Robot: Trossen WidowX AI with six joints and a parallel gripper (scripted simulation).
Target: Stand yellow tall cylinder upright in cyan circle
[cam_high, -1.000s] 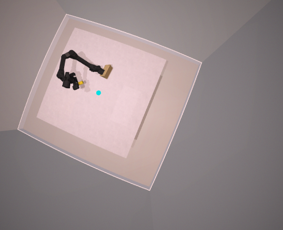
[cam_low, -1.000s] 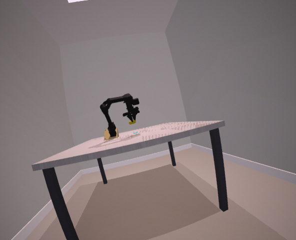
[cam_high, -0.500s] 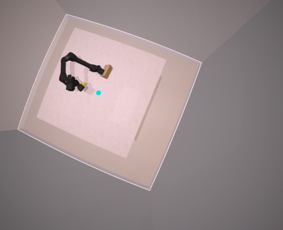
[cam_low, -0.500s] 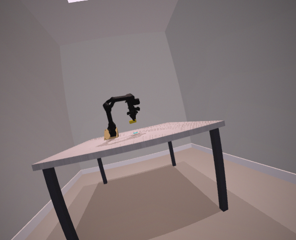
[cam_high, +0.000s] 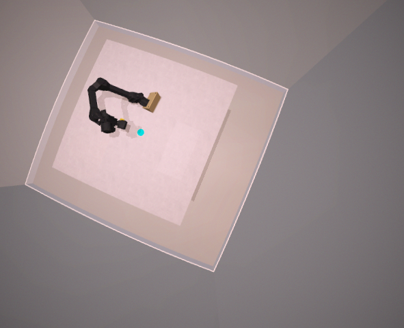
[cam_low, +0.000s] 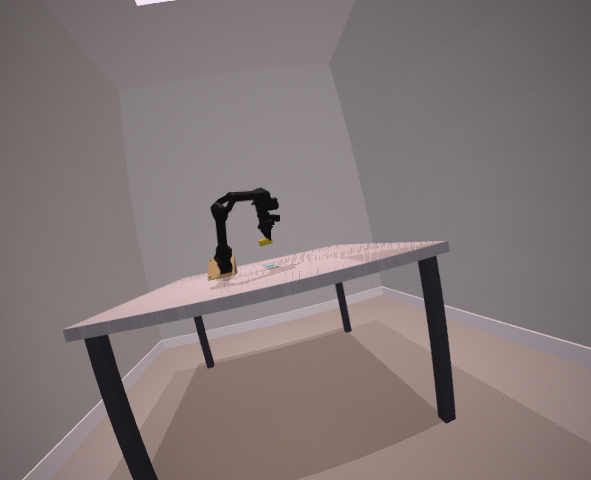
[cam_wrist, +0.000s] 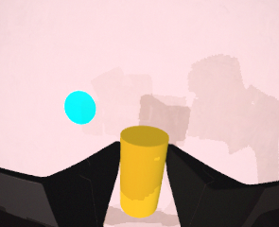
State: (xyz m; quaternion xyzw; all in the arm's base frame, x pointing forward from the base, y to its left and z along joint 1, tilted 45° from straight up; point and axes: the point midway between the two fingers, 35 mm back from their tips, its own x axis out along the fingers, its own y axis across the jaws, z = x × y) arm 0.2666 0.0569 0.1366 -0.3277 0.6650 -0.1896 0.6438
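My gripper tip is now 2 cm past the yellow tall cylinder. The rest, counted from my gripper tip: cyan circle: 3 cm behind, 11 cm to the left, 14 cm below.
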